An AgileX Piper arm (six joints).
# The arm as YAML. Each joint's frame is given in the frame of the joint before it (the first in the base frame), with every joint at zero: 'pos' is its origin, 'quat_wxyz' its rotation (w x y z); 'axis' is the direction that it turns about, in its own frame. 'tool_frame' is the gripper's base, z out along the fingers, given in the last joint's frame.
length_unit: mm
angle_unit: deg
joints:
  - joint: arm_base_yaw
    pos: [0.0, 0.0, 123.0]
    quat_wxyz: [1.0, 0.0, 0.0, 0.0]
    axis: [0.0, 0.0, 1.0]
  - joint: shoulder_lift
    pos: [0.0, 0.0, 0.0]
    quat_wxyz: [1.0, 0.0, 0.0, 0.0]
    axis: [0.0, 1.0, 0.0]
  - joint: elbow
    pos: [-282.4, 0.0, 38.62]
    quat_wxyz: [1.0, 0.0, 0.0, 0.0]
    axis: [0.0, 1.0, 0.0]
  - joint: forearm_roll
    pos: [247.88, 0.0, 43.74]
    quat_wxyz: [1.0, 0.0, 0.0, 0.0]
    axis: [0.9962, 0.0, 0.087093]
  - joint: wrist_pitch
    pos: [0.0, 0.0, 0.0]
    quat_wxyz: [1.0, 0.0, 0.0, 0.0]
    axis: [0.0, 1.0, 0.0]
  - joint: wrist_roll
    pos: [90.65, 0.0, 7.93]
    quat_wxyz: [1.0, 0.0, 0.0, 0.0]
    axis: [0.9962, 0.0, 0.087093]
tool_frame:
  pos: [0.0, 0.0, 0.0]
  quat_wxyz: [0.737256, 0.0, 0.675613, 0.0]
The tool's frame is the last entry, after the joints.
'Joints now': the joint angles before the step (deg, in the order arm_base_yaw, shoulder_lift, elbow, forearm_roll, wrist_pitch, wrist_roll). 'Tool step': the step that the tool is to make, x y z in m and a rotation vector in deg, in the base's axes. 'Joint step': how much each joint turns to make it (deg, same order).
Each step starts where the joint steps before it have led.
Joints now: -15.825, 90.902, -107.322, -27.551, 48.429, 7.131
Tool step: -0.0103, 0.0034, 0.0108, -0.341, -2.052, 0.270
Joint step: -0.009, -1.746, -0.021, 0.332, -0.345, -0.018
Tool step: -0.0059, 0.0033, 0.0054, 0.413, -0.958, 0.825
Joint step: 0.013, -1.061, 0.015, 1.409, -0.002, -0.718
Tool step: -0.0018, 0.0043, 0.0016, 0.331, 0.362, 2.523
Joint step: -0.009, -0.549, 0.011, 3.422, -0.012, -3.251
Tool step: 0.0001, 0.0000, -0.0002, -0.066, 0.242, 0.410
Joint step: -0.113, 0.013, -0.027, 0.619, 0.013, -0.775
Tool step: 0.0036, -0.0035, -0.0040, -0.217, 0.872, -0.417
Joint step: -0.352, 0.707, 0.011, -0.312, 0.008, -0.188
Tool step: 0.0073, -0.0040, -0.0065, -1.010, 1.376, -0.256
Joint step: -0.144, 1.249, 0.027, -1.009, -0.390, -0.419
